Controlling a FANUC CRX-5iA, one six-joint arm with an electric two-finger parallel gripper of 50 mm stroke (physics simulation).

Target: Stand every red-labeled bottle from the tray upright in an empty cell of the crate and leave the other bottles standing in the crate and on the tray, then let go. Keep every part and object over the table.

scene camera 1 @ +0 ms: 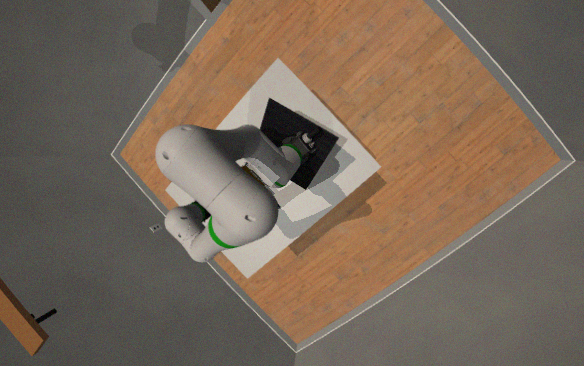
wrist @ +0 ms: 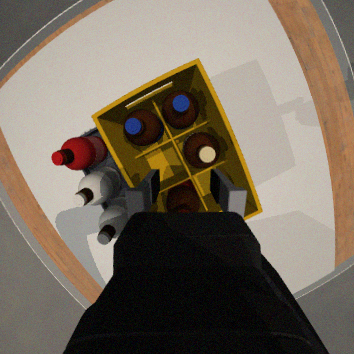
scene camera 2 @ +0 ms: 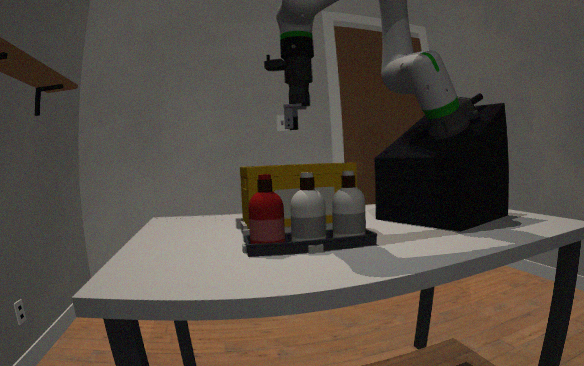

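Where they show: gripper, fingertip midpoint: (wrist: 184,179) (scene camera 2: 291,129); arm's base, origin of the base link: (scene camera 1: 294,150) (scene camera 2: 449,128).
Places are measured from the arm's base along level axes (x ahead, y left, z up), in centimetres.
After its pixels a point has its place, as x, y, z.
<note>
A red-labeled bottle (scene camera 2: 266,215) {55.2, 23.8, -19.5} (wrist: 80,153) {54.8, 17.6, -15.9} stands in the dark tray (scene camera 2: 285,247) {51.8, 24.8, -26.0}, beside two white bottles (scene camera 2: 308,210) {46.8, 22.9, -19.0} (scene camera 2: 349,207) {38.0, 21.6, -19.0} (wrist: 95,188) {47.0, 17.1, -15.5} (wrist: 113,219) {39.3, 16.2, -15.8}. The yellow crate (scene camera 2: 300,168) {46.9, 7.7, -10.9} (wrist: 199,62) {61.9, -8.4, -10.0} stands against the tray. In the wrist view it holds two blue-capped bottles (wrist: 181,104) {56.7, -4.1, -11.3} (wrist: 133,125) {55.8, 4.1, -11.3} in the far cells, a cream-capped bottle (wrist: 206,154) {48.0, -5.8, -11.2} in the middle right cell and a dark bottle (wrist: 182,198) {40.2, 0.3, -15.2} in the near left cell. The middle left cell is empty; the near right is partly hidden. My gripper (scene camera 2: 291,119) {48.0, -1.7, -0.6} (wrist: 184,179) {48.0, -1.7, -0.6} is open and empty, above the crate.
The robot's base stands on a large black block (scene camera 1: 280,114) {-4.6, -16.4, 6.3} (scene camera 2: 440,175) {11.0, 13.2, -13.6} on the white table (scene camera 1: 277,75) {-13.8, -46.3, -27.6} (scene camera 2: 185,265) {71.1, 32.8, -27.5}. The arm hides most of the crate and tray in scene camera 1. A wooden shelf (scene camera 2: 35,65) is on the left wall.
</note>
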